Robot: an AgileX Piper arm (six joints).
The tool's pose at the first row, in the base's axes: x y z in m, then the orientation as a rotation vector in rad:
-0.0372 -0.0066 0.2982 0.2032 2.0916 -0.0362
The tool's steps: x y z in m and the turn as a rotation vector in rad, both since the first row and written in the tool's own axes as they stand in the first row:
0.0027 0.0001 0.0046 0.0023 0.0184 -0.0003
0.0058 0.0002 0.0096 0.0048 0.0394 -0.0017
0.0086 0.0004 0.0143 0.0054 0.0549 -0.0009
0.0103 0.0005 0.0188 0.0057 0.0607 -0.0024
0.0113 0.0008 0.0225 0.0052 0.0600 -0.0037
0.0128 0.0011 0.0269 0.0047 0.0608 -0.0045
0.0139 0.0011 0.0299 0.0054 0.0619 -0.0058
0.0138 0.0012 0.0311 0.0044 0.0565 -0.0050
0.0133 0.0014 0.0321 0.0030 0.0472 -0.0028
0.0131 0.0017 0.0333 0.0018 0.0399 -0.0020
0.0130 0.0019 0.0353 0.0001 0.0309 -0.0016
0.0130 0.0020 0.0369 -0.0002 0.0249 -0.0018
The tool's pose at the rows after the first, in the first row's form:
-0.0346 -0.0067 0.2936 0.2053 2.1100 -0.0370
-0.0318 -0.0067 0.2884 0.2065 2.1311 -0.0385
-0.0291 -0.0066 0.2836 0.2086 2.1465 -0.0372
-0.0261 -0.0068 0.2799 0.2075 2.1524 -0.0379
-0.0234 -0.0068 0.2771 0.2058 2.1519 -0.0382
-0.0203 -0.0068 0.2736 0.2047 2.1528 -0.0381
-0.0183 -0.0070 0.2712 0.2038 2.1540 -0.0395
-0.0172 -0.0070 0.2707 0.2038 2.1485 -0.0385
-0.0161 -0.0070 0.2706 0.2047 2.1390 -0.0365
-0.0149 -0.0069 0.2702 0.2044 2.1316 -0.0355
-0.0131 -0.0069 0.2693 0.2033 2.1226 -0.0343
-0.0117 -0.0070 0.2685 0.2026 2.1166 -0.0347

